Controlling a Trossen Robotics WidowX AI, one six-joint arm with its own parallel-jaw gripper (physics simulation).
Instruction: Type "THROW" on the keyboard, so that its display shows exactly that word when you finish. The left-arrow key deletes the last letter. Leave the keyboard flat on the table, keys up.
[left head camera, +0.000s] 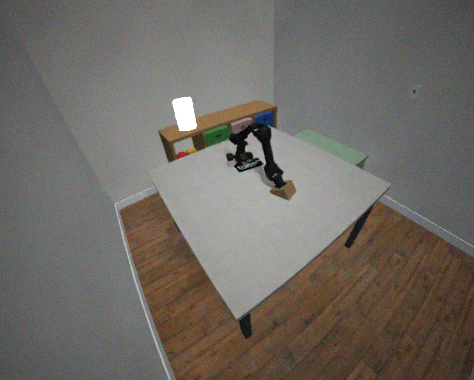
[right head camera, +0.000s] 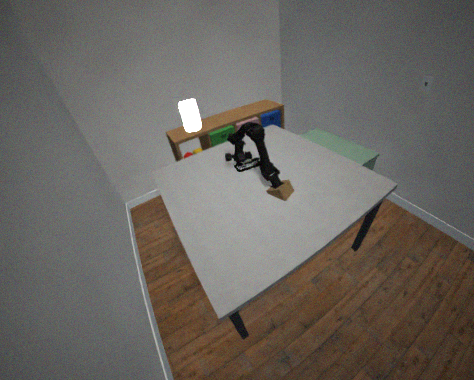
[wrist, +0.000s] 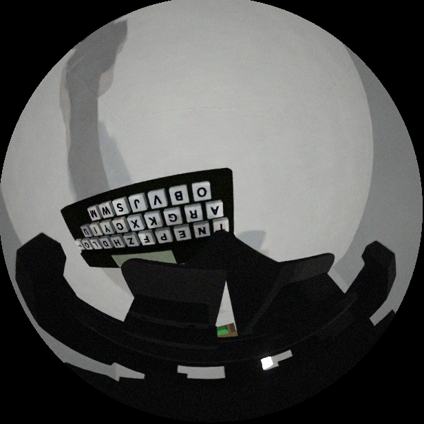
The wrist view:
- gripper: 219, 235
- black keyboard: 168, 219
